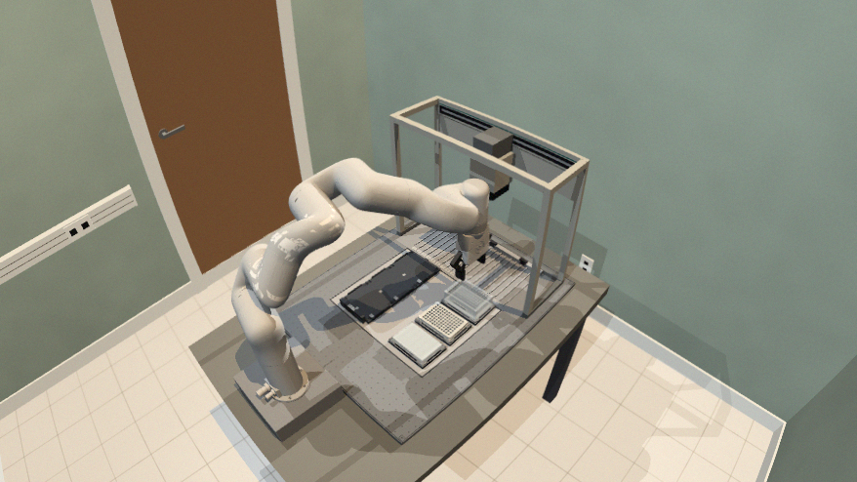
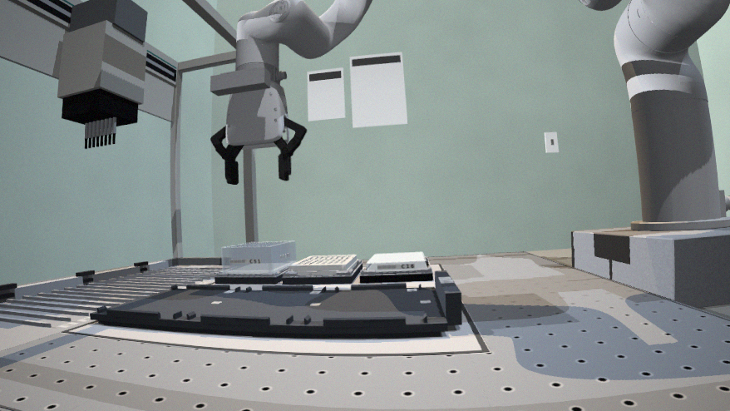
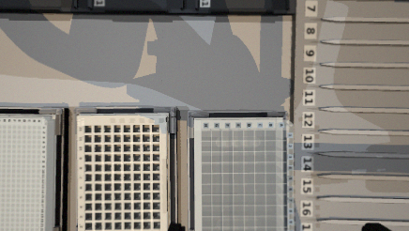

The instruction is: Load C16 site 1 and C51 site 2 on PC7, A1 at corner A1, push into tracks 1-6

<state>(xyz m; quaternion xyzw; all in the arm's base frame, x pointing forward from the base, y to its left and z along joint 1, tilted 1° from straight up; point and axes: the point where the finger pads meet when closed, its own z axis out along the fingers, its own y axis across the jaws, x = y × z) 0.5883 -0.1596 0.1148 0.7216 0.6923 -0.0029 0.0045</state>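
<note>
The nest S3 is 160 mm below my hand. The rest, counted from my hand: 384-well plate C16: 220 mm behind, 10 mm to the left, 150 mm below; then frame post: 80 mm ahead, 170 mm to the right, 80 mm above; then nest S1: 220 mm behind, 10 mm to the left, 160 mm below.
</note>
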